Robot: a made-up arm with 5 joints.
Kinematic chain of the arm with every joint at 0, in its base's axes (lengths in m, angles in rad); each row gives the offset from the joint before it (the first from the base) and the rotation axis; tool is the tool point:
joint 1: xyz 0 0 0.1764 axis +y
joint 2: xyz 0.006 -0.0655 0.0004 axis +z
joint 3: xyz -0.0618 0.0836 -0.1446 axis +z
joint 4: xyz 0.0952 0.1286 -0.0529 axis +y
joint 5: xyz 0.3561 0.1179 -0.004 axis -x
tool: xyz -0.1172 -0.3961 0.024
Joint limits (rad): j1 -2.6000..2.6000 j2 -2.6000..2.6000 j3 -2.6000..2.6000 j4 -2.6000..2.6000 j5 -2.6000..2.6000
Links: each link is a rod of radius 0.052 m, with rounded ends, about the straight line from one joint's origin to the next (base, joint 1, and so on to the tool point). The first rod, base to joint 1, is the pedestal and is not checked.
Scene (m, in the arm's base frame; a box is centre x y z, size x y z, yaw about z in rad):
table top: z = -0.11
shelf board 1: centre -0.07 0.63 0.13 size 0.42 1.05 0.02 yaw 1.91
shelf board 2: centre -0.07 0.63 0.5 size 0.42 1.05 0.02 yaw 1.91
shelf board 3: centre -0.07 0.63 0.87 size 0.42 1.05 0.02 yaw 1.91
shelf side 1: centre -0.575 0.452 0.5 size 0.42 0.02 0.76 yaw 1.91
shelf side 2: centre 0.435 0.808 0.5 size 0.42 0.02 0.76 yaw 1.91
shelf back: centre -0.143 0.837 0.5 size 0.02 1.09 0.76 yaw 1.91
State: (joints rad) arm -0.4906 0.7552 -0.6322 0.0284 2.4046
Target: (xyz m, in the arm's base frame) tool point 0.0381 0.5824 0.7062
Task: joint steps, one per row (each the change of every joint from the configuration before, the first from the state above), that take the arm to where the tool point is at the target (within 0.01 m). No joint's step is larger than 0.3 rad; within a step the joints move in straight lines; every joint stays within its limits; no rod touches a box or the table.
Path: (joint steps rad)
1: -0.1522 -0.1846 0.0960 0.2473 -0.1266
2: -0.1521 -0.1846 0.0961 0.2472 -0.1265
3: -0.1522 -0.1846 0.0960 0.2473 -0.1266
4: -0.1521 -0.1846 0.0960 0.2472 -0.1265
5: -0.1522 -0.1847 0.0961 0.2473 -0.1266
6: -0.2785 -0.1073 0.1711 -0.0958 0.2761
7: -0.2786 -0.1073 0.1712 -0.0959 0.2760
8: -0.2786 -0.1073 0.1712 -0.0958 0.2761

